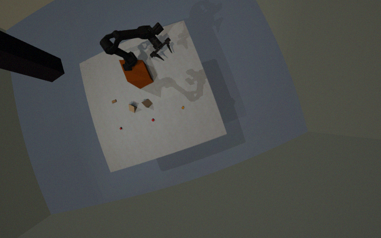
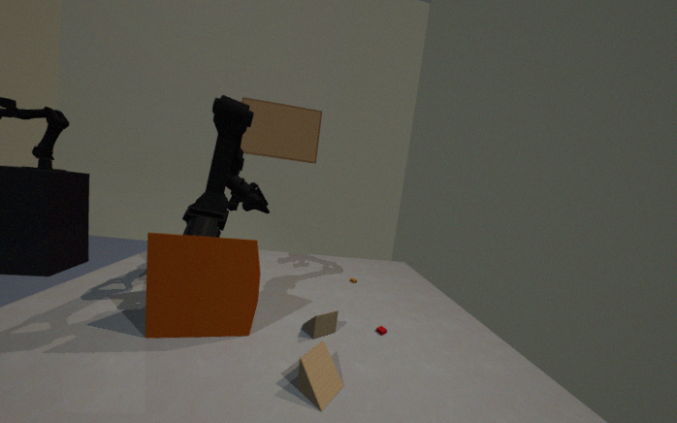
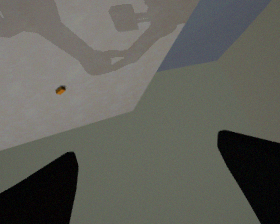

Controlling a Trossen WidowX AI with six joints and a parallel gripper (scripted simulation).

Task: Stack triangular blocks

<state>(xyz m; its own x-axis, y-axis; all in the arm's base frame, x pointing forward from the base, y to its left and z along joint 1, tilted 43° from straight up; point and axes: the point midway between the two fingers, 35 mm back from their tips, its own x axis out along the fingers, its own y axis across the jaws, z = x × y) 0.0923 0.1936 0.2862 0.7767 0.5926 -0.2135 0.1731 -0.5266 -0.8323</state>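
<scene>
Now: the tan triangular block 16 cm ahead of my gripper tip, 52 cm to the right of it and 25 cm below it. From my gripper tip the other things lie so: orange piece: 38 cm ahead, 7 cm to the right, 26 cm below; then tan piece: 69 cm to the right, 26 cm below; then red cube: 36 cm ahead, 38 cm to the right, 26 cm below.
</scene>
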